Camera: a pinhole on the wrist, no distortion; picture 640 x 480 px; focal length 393.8 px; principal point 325.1 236.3 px. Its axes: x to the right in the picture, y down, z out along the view. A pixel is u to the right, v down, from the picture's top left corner.
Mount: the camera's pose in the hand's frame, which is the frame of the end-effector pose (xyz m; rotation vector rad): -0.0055 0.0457 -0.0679 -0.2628 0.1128 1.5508
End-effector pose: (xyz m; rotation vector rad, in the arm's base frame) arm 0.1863 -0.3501 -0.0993 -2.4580 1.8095 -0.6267
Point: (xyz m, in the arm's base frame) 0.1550 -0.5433 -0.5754
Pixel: 350.4 177.2
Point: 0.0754 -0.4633 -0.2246
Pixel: 493.3 109.8
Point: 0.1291 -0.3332 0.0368
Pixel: behind the camera
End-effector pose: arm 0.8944 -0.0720 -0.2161 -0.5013 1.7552 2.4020
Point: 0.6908 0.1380 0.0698
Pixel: 430.9 124.0
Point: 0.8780 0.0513 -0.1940
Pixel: 87.4 189.8
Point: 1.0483 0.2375 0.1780
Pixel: 366.8 442.4
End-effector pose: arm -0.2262 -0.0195 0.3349 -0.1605 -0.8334 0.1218
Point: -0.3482 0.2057 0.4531
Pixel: 455.8 134.6
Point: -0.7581 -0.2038 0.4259
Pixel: 38.1 459.4
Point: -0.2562 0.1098 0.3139
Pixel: 557.0 233.0
